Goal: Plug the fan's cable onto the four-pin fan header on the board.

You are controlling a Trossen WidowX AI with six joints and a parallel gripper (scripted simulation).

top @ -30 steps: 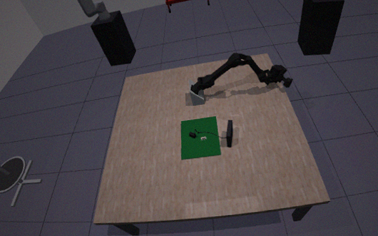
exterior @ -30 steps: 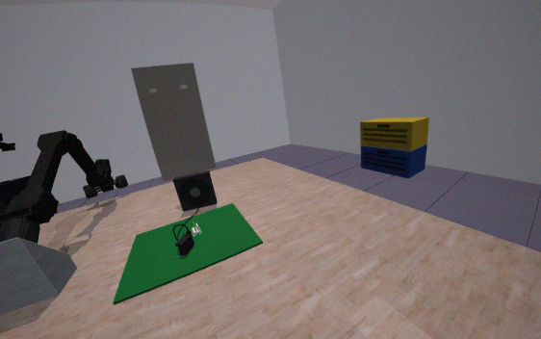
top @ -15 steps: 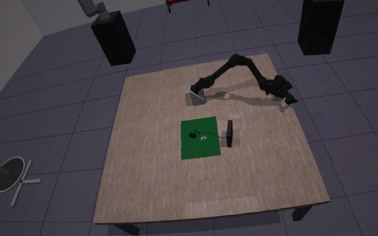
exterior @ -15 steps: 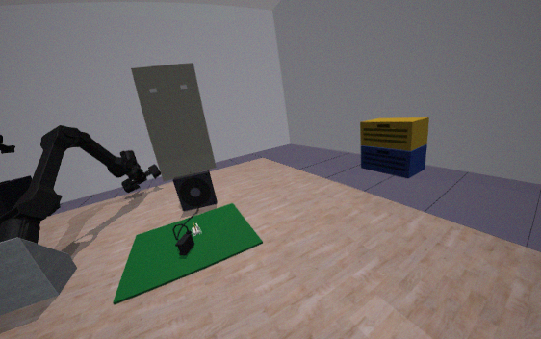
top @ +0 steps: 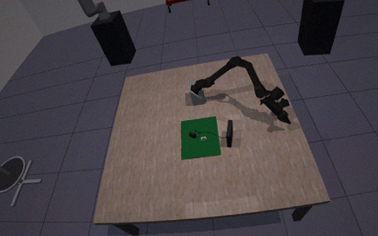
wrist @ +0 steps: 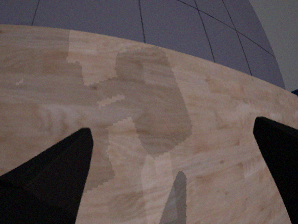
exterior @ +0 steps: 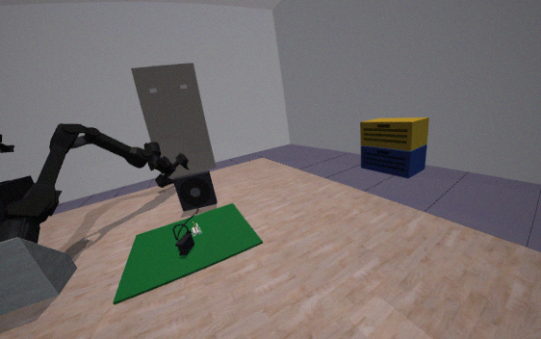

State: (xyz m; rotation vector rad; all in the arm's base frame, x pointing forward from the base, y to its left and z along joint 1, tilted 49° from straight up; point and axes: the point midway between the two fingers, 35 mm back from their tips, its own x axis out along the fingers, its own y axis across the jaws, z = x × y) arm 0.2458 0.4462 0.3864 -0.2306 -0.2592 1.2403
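Right now my gripper tip is 610 mm to the left of the black plug, 60 mm short of it and 20 mm above it. Also, from my gripper tip: black fan 380 mm to the right, 90 mm ahead, 20 mm above; green board 570 mm to the right, 60 mm ahead, 50 mm below.
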